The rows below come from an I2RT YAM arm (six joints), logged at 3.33 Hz.
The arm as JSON. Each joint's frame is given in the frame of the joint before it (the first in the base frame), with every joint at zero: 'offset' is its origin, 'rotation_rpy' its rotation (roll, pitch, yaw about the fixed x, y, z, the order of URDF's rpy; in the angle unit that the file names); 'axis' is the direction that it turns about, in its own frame. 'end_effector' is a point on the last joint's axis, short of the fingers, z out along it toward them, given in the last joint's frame.
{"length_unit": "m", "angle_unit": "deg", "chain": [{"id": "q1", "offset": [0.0, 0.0, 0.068], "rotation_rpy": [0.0, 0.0, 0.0], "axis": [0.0, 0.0, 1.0]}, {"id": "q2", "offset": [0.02, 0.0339, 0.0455], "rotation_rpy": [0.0, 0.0, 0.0], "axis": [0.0, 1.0, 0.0]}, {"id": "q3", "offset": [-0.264, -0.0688, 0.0], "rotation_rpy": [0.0, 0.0, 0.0], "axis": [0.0, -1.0, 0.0]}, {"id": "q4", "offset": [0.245, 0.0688, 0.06], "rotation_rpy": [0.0, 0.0, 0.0], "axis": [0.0, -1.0, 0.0]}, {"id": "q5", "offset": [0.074, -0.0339, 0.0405], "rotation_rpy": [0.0, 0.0, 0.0], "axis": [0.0, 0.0, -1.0]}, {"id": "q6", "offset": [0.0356, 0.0, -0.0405], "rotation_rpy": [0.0, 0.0, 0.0], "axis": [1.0, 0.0, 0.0]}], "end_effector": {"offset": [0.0, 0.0, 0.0], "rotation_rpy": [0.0, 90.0, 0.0]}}
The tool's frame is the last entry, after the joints.
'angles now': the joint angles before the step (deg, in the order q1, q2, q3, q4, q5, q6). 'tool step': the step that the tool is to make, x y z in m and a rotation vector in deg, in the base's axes. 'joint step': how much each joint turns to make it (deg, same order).
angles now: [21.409, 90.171, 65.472, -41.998, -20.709, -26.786]
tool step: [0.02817, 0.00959, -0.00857, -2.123, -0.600, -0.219]
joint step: [-0.021, 6.864, 5.508, 0.897, 2.097, -0.721]
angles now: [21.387, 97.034, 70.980, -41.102, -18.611, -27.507]
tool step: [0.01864, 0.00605, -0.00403, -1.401, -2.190, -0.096]
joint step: [0.000, 3.869, 3.431, 1.728, 1.967, -0.787]
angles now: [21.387, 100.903, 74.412, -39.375, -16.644, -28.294]
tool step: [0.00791, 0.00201, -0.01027, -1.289, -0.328, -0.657]
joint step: [-0.021, 2.250, 0.435, 1.663, 1.464, 0.044]
